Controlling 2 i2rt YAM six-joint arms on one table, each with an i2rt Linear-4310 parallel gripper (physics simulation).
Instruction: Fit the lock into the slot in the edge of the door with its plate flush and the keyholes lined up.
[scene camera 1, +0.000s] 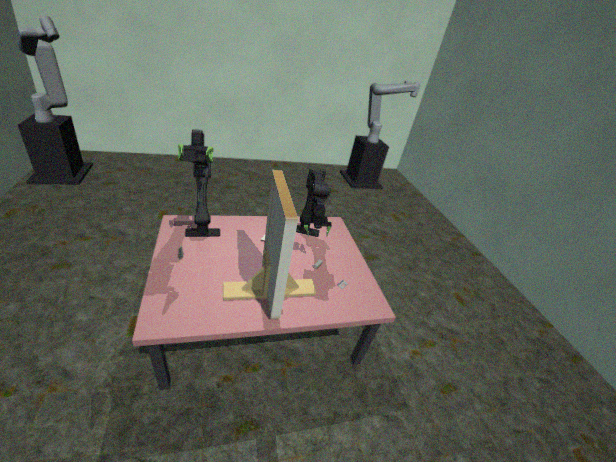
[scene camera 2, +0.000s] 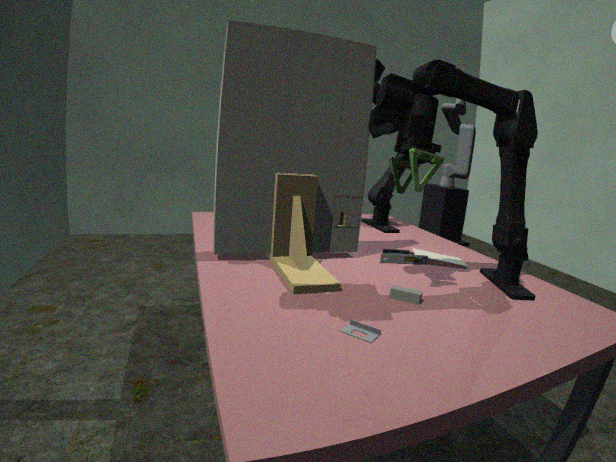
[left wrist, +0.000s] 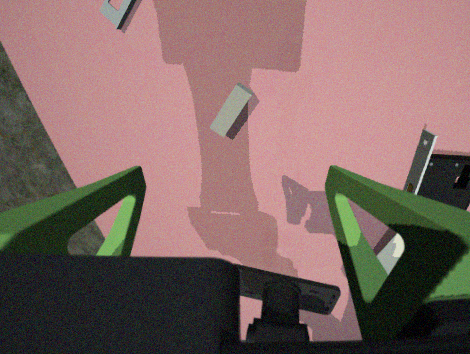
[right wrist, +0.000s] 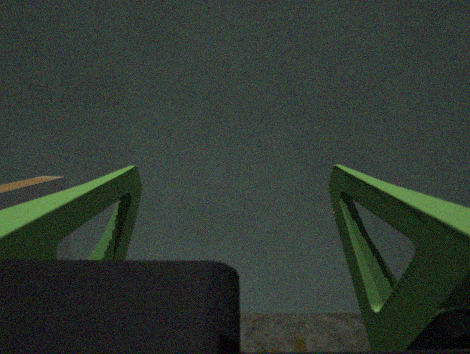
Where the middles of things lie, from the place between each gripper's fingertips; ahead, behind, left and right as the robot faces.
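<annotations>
With the grey block (left wrist: 240, 95), my left gripper is 200 mm above it and 40 mm to the right of it. Still counting from my left hand, I see the grey door (scene camera 1: 282, 220) 80 mm above, 160 mm ahead and 260 mm to the right. The lock (left wrist: 432, 176) is 200 mm below that left hand, 150 mm behind it and 200 mm to the right of it, while the tan wooden stand (scene camera 2: 295, 195) is 120 mm below my left hand, 160 mm ahead of it and 260 mm to the right of it.
From my right hand, I find the grey door 340 mm below, 190 mm ahead and 340 mm to the left. The tan wooden stand is 540 mm below my right hand, 340 mm to the left of it and 190 mm ahead of it. As for the lock, it is 620 mm below my right hand, 400 mm to the left of it and 110 mm behind it, and the grey block is 620 mm below that same right hand, 640 mm to the left of it and 40 mm ahead of it.
</annotations>
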